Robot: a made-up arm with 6 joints. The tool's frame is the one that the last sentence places. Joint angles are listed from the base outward.
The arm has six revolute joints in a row. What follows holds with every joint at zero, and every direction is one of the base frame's.
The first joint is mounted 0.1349 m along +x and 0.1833 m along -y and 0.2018 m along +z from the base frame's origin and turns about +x.
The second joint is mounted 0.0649 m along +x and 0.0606 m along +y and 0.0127 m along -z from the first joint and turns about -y.
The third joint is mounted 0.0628 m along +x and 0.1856 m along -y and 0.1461 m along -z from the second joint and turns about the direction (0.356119, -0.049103, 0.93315).
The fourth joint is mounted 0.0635 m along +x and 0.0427 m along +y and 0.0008 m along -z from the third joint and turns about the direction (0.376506, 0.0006, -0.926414).
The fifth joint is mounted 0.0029 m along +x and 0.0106 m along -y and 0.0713 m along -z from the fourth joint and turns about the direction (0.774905, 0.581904, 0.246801).
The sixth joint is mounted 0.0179 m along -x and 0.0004 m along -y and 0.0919 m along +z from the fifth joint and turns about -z.
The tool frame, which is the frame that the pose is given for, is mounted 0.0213 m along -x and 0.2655 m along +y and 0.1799 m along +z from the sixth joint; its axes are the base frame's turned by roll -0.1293, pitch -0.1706 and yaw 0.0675 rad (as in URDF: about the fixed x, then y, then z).
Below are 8 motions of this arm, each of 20 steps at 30 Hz.
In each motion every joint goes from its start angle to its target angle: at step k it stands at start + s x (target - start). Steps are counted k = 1, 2, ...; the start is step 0. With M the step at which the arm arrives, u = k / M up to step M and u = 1 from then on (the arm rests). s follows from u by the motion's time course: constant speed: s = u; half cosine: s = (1 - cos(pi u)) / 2; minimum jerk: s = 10 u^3 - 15 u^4 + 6 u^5.
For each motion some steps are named. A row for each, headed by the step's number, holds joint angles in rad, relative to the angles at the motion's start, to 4 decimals.
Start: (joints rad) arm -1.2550 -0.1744 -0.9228 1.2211 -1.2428 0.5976
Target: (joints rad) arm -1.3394 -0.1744 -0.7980 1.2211 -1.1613 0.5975
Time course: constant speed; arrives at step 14
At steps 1, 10, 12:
1: -0.0060 0.0000 0.0089 0.0000 0.0058 0.0000
10: -0.0603 0.0000 0.0891 0.0000 0.0582 -0.0001
12: -0.0723 0.0000 0.1070 0.0000 0.0699 -0.0001

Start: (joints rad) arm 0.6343 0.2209 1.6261 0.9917 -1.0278 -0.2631
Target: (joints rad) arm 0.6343 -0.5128 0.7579 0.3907 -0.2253 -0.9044
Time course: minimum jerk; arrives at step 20
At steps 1, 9, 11, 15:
1: 0.0000 -0.0008 -0.0010 -0.0007 0.0009 -0.0007
9: 0.0000 -0.2985 -0.3532 -0.2445 0.3265 -0.2609
11: 0.0000 -0.4352 -0.5150 -0.3565 0.4760 -0.3804
15: 0.0000 -0.6578 -0.7783 -0.5388 0.7194 -0.5749

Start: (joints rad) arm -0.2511 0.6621 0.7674 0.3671 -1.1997 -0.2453
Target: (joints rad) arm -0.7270 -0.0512 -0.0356 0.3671 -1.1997 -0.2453
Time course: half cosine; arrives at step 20
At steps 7, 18, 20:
7: -0.1299 -0.1947 -0.2192 0.0000 0.0000 0.0000
18: -0.4643 -0.6958 -0.7833 0.0000 0.0000 0.0000
20: -0.4759 -0.7133 -0.8030 0.0000 0.0000 0.0000

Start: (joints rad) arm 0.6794 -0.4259 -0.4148 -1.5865 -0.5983 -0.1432
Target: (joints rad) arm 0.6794 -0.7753 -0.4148 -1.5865 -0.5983 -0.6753
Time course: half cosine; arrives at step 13
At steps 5, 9, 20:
5: 0.0000 -0.1128 0.0000 0.0000 0.0000 -0.1717
9: 0.0000 -0.2739 0.0000 0.0000 0.0000 -0.4172
20: 0.0000 -0.3494 0.0000 0.0000 0.0000 -0.5321

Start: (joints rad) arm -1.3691 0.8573 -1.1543 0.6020 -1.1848 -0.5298
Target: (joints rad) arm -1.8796 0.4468 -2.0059 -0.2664 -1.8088 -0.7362
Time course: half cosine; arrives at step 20
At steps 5, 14, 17, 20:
5: -0.0748 -0.0601 -0.1247 -0.1272 -0.0914 -0.0302
14: -0.4053 -0.3259 -0.6761 -0.6894 -0.4954 -0.1639
17: -0.4827 -0.3881 -0.8052 -0.8211 -0.5900 -0.1952
20: -0.5105 -0.4105 -0.8516 -0.8684 -0.6240 -0.2064

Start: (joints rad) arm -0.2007 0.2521 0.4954 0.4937 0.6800 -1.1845
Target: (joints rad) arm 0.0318 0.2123 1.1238 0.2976 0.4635 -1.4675
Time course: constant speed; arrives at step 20
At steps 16, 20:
16: 0.1860 -0.0318 0.5027 -0.1569 -0.1732 -0.2264
20: 0.2325 -0.0398 0.6284 -0.1961 -0.2165 -0.2830

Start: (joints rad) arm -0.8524 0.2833 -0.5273 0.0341 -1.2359 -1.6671
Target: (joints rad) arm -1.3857 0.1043 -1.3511 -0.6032 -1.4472 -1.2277
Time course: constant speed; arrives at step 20
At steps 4, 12, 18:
4: -0.1067 -0.0358 -0.1648 -0.1275 -0.0423 0.0879
12: -0.3200 -0.1074 -0.4943 -0.3824 -0.1268 0.2636
18: -0.4800 -0.1611 -0.7414 -0.5736 -0.1902 0.3955

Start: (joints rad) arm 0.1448 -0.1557 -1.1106 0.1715 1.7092 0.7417
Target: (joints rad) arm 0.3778 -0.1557 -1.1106 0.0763 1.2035 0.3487
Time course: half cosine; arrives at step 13
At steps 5, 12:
5: 0.0752 0.0000 0.0000 -0.0307 -0.1632 -0.1268
12: 0.2296 0.0000 0.0000 -0.0938 -0.4984 -0.3873

